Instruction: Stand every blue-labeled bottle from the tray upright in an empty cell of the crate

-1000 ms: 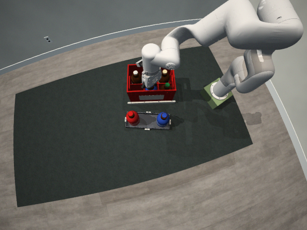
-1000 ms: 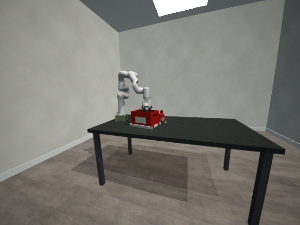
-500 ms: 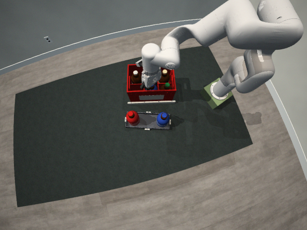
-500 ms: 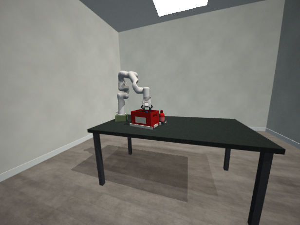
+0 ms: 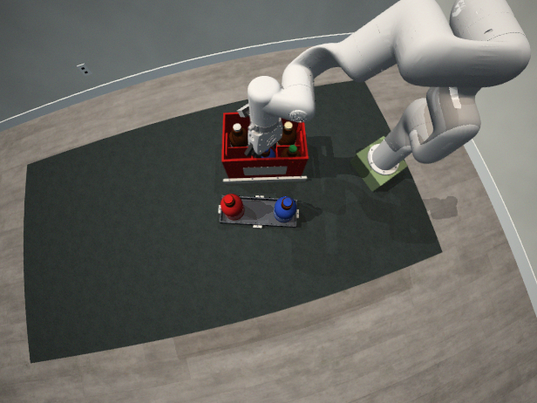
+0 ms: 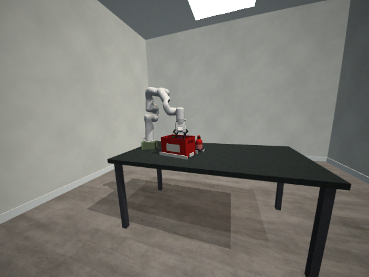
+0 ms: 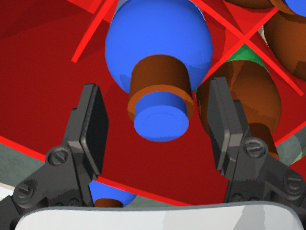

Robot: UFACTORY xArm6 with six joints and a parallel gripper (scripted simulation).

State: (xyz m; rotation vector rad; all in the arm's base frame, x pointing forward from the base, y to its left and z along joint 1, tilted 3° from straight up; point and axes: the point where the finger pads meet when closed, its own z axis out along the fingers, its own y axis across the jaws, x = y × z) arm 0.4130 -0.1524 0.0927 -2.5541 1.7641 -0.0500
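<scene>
Right now the crate is 8 cm below my hand, 4 cm to the right of it and 1 cm behind it. Round my hand: grey tray (15 cm to the left, 15 cm below, 8 cm ahead); then red-labeled bottle (16 cm ahead, 12 cm to the left, 8 cm below).
</scene>
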